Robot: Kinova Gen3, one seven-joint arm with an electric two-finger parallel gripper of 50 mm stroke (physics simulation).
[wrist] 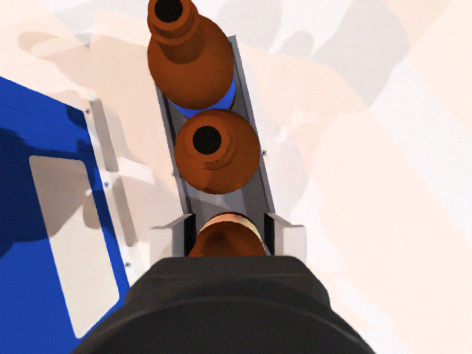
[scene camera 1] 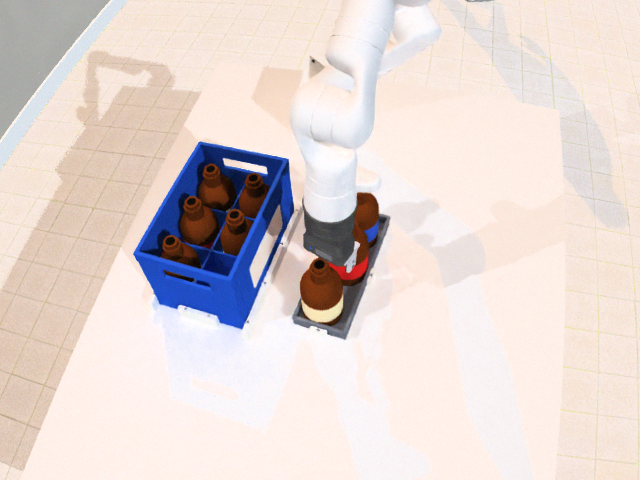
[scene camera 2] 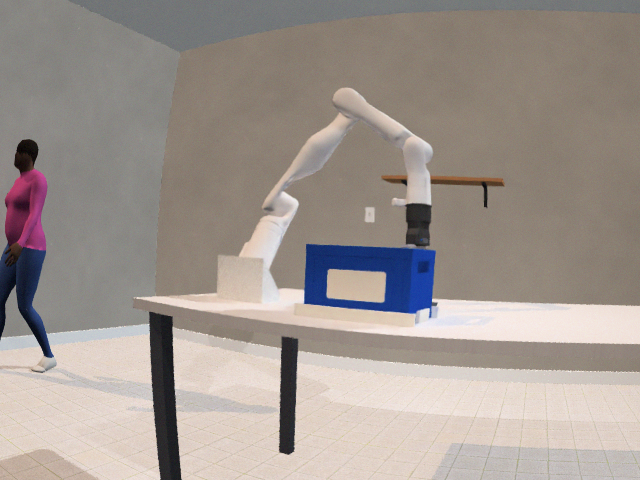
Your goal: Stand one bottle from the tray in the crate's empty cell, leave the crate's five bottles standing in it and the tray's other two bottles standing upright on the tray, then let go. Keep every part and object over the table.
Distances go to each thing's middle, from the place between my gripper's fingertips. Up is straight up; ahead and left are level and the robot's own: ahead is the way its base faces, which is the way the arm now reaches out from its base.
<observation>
My gripper is now 140 mm past the blue-label bottle [scene camera 1: 367,214], 40 mm above it and 20 mm to the right of it.
</observation>
